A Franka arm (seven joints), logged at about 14 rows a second.
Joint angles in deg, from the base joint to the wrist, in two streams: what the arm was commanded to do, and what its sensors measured. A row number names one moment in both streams.
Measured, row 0:
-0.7, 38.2, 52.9, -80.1, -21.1, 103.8, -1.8
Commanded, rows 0 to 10:
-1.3, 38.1, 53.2, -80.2, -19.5, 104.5, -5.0
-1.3, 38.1, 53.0, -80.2, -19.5, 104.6, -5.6
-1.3, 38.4, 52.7, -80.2, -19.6, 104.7, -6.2
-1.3, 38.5, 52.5, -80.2, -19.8, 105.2, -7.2
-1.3, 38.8, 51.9, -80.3, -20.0, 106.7, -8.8
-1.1, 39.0, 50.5, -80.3, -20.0, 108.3, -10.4
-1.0, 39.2, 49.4, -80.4, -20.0, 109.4, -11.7
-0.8, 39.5, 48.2, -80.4, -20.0, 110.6, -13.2
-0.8, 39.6, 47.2, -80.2, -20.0, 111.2, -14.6
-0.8, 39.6, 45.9, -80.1, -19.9, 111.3, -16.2
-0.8, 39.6, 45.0, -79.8, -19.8, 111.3, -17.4
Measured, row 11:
-1.0, 39.5, 46.8, -80.3, -20.9, 110.4, -13.8
